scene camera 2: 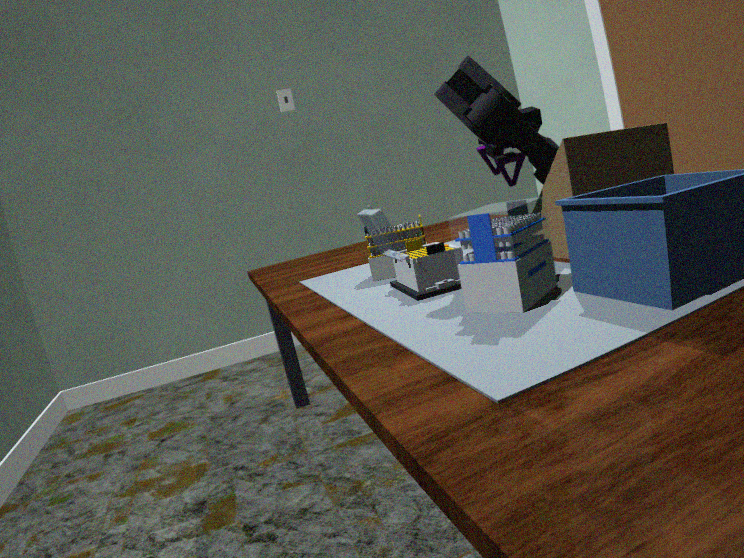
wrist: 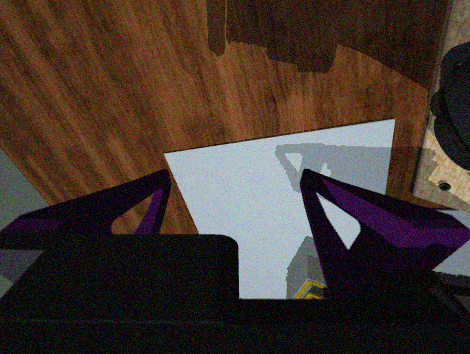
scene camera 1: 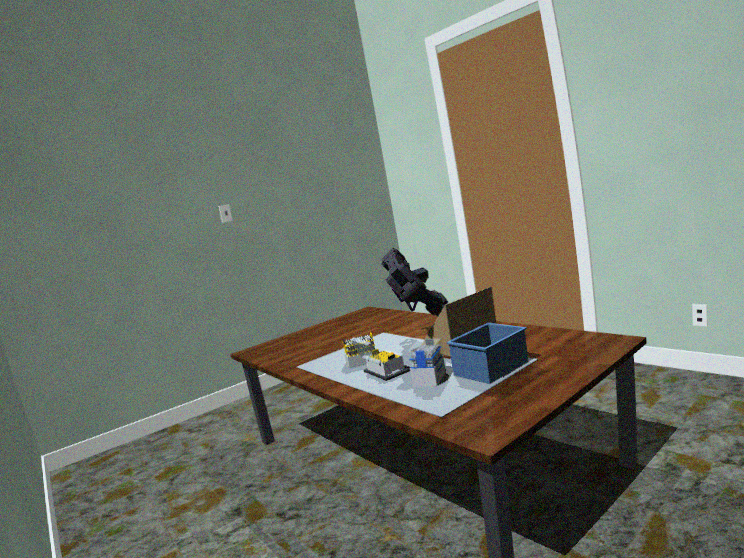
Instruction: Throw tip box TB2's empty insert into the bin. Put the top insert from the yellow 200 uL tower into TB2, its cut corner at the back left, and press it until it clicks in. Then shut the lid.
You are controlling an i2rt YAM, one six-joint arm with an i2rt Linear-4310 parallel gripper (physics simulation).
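The yellow tower [scene camera 1: 354,360] [scene camera 2: 381,268] stands at the left of the mat, its yellow layers full of tips; part of a yellow-edged thing [wrist: 311,289] shows low in the wrist view. A low white box [scene camera 1: 387,367] [scene camera 2: 425,275] with a yellow grid top and a black piece on it stands on a dark base beside the tower. I cannot read which box is TB2, nor see a cut corner. The blue bin [scene camera 1: 474,364] [scene camera 2: 618,252] stands at the right. My gripper [scene camera 2: 504,178] [wrist: 235,176] is open and empty, high above the table and away from the boxes.
A white box with blue tip layers [scene camera 1: 426,373] [scene camera 2: 489,285] stands between the low box and the bin. A tall wedge-shaped board [scene camera 1: 471,312] [scene camera 2: 618,157] stands behind the bin. The pale mat [scene camera 1: 441,403] [scene camera 2: 495,378] [wrist: 225,200] lies on the wooden table [scene camera 1: 564,372] [scene camera 2: 600,444] [wrist: 100,100].
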